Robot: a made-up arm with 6 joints.
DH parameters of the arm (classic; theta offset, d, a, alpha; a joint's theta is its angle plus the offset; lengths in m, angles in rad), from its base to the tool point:
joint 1: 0 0.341 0 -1.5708
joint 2: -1.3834 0 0.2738 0
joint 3: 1.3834 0 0.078 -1.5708
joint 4: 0 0.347 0 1.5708
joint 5: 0 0 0.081 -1.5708
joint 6: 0 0.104 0 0
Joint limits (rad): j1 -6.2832..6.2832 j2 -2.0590..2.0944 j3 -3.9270..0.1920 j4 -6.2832..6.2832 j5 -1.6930..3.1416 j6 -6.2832..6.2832
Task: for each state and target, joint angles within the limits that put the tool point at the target. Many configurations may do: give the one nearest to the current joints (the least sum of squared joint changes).
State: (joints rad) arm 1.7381 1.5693 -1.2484 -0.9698 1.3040 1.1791
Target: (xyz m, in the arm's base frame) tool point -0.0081 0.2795 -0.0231
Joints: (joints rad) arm 1.8771 1.1194 -1.0911 -0.8974 1.4990 1.1791
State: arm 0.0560 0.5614 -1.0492 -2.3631 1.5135 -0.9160
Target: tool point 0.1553 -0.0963 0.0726
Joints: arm -0.0825 0.6562 -0.2594 -2.1756 1.5358 -0.9160
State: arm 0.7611 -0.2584 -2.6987 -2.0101 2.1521 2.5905
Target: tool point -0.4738 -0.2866 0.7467
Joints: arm 0.3571 -0.8988 -2.9483 -2.1784 1.9174 2.5905
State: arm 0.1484 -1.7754 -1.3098 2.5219 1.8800 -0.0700
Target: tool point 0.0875 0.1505 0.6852
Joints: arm 0.4242 -1.1968 -0.5092 2.1647 1.8451 -0.0700
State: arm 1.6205 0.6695 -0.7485 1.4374 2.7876 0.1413
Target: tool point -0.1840 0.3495 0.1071
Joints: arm 1.7236 1.0817 -1.1456 1.6764 2.4252 0.1413
